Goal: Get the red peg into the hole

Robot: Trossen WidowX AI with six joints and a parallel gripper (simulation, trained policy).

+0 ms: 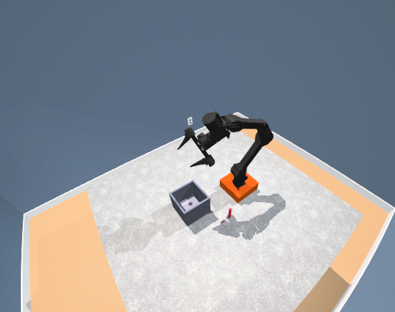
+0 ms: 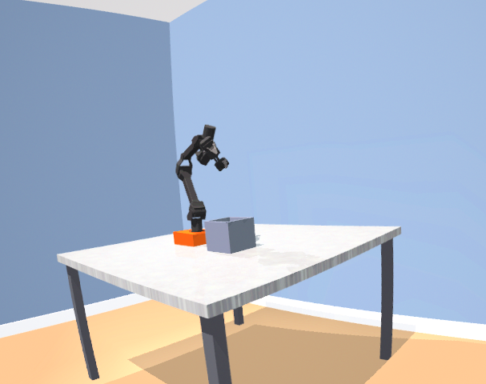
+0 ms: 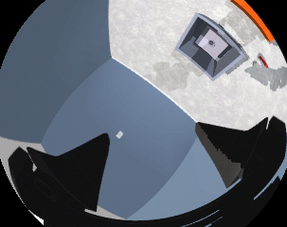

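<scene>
The red peg is 360 mm below my gripper tip, 160 mm behind it and 150 mm to the left of it.
</scene>
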